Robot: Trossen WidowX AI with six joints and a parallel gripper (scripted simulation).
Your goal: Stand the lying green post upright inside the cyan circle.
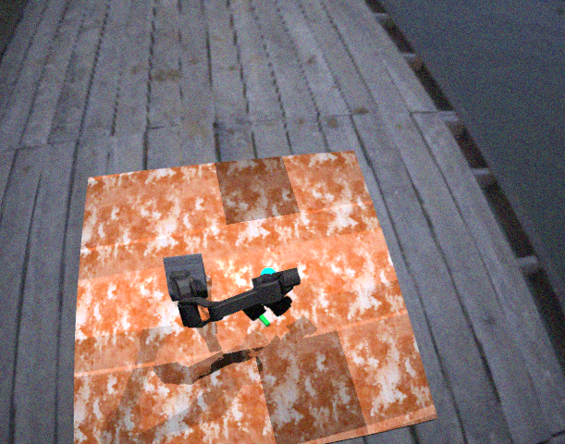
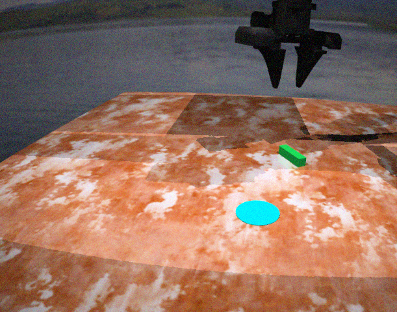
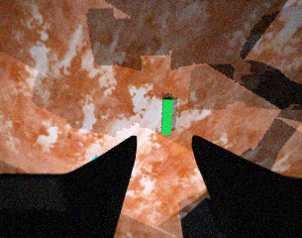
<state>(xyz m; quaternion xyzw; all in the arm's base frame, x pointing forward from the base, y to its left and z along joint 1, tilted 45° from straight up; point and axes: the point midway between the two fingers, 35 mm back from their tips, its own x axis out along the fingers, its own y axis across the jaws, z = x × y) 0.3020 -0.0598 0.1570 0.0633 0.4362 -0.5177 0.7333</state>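
Right now the green post is 20 mm behind my gripper tip, 10 mm to the left of it and 120 mm below it. The rest, counted from my gripper tip: cyan circle: 30 mm ahead, 200 mm to the left, 130 mm below.
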